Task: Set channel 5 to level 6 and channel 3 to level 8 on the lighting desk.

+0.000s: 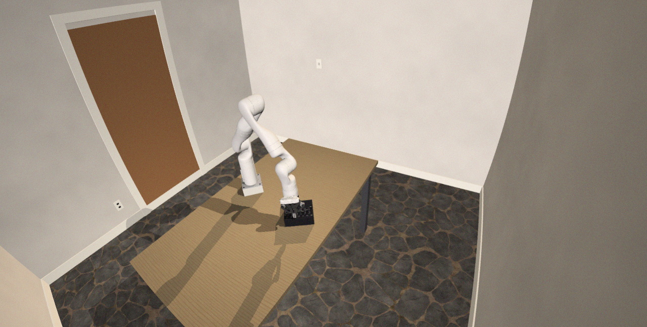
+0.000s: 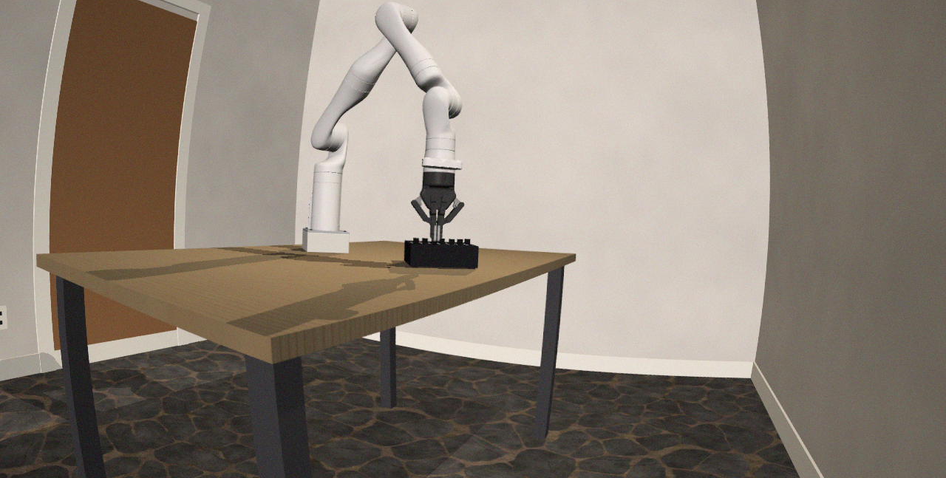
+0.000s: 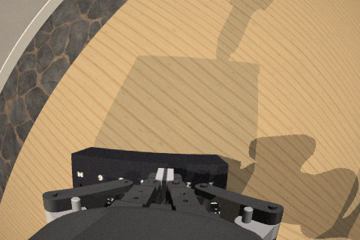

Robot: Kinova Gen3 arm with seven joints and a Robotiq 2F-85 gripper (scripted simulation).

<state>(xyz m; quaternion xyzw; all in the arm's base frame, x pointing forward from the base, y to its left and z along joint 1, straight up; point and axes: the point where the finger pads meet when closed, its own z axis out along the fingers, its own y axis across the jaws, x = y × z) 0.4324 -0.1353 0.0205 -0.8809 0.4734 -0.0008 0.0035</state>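
Now: the channel 3 fader cap 2 cm to the left of my hand, 2 cm below it and 1 cm behind it. Also, from my hand: M fader cap (10 cm to the left, 4 cm ahead, 2 cm below); channel 4 fader cap (5 cm to the left, 2 cm below, 1 cm behind); channel 5 fader cap (5 cm to the left, 2 cm below, 2 cm ahead).
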